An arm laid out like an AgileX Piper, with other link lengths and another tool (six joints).
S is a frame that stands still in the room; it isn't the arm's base.
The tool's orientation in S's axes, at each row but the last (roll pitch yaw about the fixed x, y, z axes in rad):
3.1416, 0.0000, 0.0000
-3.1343, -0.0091, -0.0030
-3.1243, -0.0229, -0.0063
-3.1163, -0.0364, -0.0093
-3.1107, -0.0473, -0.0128
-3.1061, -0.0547, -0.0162
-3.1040, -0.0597, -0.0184
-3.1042, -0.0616, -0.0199
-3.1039, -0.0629, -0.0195
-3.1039, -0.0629, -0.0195
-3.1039, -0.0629, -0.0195
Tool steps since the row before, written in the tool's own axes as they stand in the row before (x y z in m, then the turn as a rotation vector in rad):
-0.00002, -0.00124, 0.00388, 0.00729, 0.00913, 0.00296
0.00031, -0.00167, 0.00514, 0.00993, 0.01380, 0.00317
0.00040, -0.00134, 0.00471, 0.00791, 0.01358, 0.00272
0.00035, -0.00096, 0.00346, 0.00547, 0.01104, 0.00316
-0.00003, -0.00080, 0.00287, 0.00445, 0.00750, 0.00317
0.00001, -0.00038, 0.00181, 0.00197, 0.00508, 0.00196
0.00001, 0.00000, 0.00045, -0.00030, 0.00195, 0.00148
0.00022, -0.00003, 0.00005, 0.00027, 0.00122, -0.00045
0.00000, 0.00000, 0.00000, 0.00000, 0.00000, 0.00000
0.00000, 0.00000, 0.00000, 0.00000, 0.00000, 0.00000
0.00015, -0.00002, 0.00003, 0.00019, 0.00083, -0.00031
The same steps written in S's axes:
-0.00002, 0.00124, -0.00388, 0.00729, -0.00913, -0.00296
0.00036, 0.00171, -0.00512, 0.00992, -0.01381, -0.00318
0.00052, 0.00142, -0.00468, 0.00789, -0.01358, -0.00277
0.00048, 0.00104, -0.00342, 0.00549, -0.01101, -0.00324
0.00012, 0.00089, -0.00284, 0.00451, -0.00746, -0.00319
0.00012, 0.00044, -0.00179, 0.00200, -0.00504, -0.00203
0.00004, 0.00002, -0.00045, -0.00024, -0.00189, -0.00157
0.00022, 0.00003, -0.00004, 0.00022, -0.00124, 0.00042
0.00000, 0.00000, 0.00000, 0.00000, 0.00000, 0.00000
0.00000, 0.00000, 0.00000, 0.00000, 0.00000, 0.00000
0.00015, 0.00002, -0.00002, 0.00016, -0.00084, 0.00029

